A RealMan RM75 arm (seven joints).
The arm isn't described. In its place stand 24 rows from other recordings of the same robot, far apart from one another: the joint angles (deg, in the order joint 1, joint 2, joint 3, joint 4, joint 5, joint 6, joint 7), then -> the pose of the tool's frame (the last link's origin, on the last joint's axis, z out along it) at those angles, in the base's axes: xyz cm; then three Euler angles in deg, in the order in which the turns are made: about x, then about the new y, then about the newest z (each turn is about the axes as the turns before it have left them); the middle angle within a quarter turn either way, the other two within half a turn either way.
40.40 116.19 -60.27 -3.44 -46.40 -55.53 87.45 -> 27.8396 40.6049 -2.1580 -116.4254 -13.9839 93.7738
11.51 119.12 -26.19 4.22 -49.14 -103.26 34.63 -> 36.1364 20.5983 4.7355 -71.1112 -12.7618 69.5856
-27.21 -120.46 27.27 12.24 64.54 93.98 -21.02 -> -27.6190 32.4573 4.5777 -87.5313 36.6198 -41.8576
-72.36 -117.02 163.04 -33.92 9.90 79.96 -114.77 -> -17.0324 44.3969 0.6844 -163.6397 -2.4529 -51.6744
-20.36 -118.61 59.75 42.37 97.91 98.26 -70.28 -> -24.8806 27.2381 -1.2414 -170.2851 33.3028 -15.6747
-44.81 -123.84 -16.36 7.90 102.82 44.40 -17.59 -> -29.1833 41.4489 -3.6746 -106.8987 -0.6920 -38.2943
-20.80 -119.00 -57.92 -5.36 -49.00 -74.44 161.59 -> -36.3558 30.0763 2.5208 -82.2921 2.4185 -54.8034
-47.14 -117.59 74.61 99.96 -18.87 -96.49 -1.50 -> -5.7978 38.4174 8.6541 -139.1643 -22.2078 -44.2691
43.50 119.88 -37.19 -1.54 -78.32 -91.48 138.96 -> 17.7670 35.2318 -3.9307 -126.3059 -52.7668 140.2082
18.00 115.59 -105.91 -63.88 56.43 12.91 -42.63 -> 23.1576 37.7695 -4.2687 -126.8047 3.9631 32.3743
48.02 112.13 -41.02 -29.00 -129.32 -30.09 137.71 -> 27.6726 49.0463 7.6918 -119.6324 13.9136 70.6252
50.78 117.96 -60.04 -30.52 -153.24 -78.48 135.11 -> 24.6028 36.9049 -4.8965 176.6574 23.6697 53.7789
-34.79 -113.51 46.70 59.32 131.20 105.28 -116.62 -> -23.3040 33.8943 6.5914 -174.8948 2.3970 -39.1644
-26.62 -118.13 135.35 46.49 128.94 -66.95 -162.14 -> -14.2466 35.0359 -3.1492 -84.0535 33.6168 -47.9727
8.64 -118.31 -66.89 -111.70 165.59 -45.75 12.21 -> -17.6189 26.5777 -0.3718 -130.8912 -11.9829 -31.1657
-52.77 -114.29 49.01 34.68 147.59 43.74 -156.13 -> -22.4102 48.9470 3.8081 -134.8223 -16.1293 -66.4489
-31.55 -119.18 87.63 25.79 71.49 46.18 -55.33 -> -26.1098 35.7898 -9.3285 -147.7352 9.5392 -17.8549
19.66 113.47 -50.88 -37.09 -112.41 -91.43 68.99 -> 32.3002 27.1048 1.1785 -164.4446 -16.0206 22.9884
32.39 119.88 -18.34 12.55 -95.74 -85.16 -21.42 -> 23.8057 28.8293 -8.3718 -120.2216 -38.1400 2.4538
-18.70 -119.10 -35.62 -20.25 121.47 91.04 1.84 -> -27.2464 28.5104 -0.4556 -78.0730 25.3644 -48.6757
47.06 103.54 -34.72 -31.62 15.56 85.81 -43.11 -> 31.5905 38.4123 9.6529 -172.8093 24.3599 71.8900
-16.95 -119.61 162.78 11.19 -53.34 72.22 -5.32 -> -32.1952 24.8072 -8.0552 -115.2363 16.2758 -34.6304
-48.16 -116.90 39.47 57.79 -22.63 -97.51 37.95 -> -21.5081 39.1003 5.9992 -169.6222 -15.6961 -61.0229
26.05 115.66 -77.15 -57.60 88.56 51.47 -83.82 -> 19.9649 39.8428 1.0528 -139.7301 -15.3876 30.5114
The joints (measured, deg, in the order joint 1, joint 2, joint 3, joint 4, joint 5, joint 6, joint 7), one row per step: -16.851 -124.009 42.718 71.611 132.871 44.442 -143.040; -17.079 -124.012 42.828 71.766 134.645 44.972 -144.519; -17.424 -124.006 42.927 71.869 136.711 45.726 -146.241; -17.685 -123.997 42.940 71.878 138.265 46.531 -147.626; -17.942 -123.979 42.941 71.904 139.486 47.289 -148.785; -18.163 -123.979 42.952 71.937 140.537 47.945 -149.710; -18.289 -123.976 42.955 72.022 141.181 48.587 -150.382; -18.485 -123.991 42.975 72.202 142.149 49.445 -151.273; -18.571 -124.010 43.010 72.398 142.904 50.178 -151.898; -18.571 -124.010 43.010 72.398 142.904 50.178 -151.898; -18.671 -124.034 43.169 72.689 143.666 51.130 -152.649; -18.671 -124.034 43.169 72.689 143.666 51.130 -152.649; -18.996 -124.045 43.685 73.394 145.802 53.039 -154.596; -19.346 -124.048 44.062 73.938 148.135 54.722 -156.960; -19.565 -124.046 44.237 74.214 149.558 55.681 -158.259
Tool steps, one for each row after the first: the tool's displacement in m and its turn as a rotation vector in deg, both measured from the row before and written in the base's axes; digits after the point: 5 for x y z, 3 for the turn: -0.00021 0.00007 -0.00137 -0.725 0.041 0.786; -0.00010 0.00025 -0.00196 -0.950 -0.033 0.925; -0.00041 -0.00024 -0.00200 -0.860 -0.239 0.820; 0.00004 -0.00002 -0.00161 -0.724 -0.273 0.638; 0.00009 -0.00005 -0.00146 -0.650 -0.174 0.532; 0.00028 -0.00026 -0.00110 -0.524 -0.256 0.352; 0.00063 -0.00022 -0.00134 -0.719 -0.218 0.460; 0.00032 -0.00058 -0.00104 -0.623 -0.107 0.372; 0.00000 0.00000 0.00000 0.000 0.000 0.000; 0.00112 -0.00044 -0.00153 -0.806 -0.211 0.318; 0.00000 0.00000 0.00000 0.000 0.000 0.000; 0.00266 -0.00036 -0.00269 -1.704 -0.081 0.873; 0.00126 -0.00077 -0.00209 -1.308 -0.202 1.407; 0.00036 -0.00060 -0.00103 -0.747 0.000 0.893
